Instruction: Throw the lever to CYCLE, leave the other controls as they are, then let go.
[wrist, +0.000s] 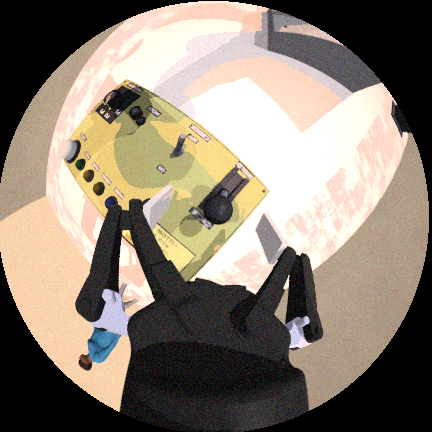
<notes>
In view: my gripper (216, 208) and a lever (217, 209).
</notes>
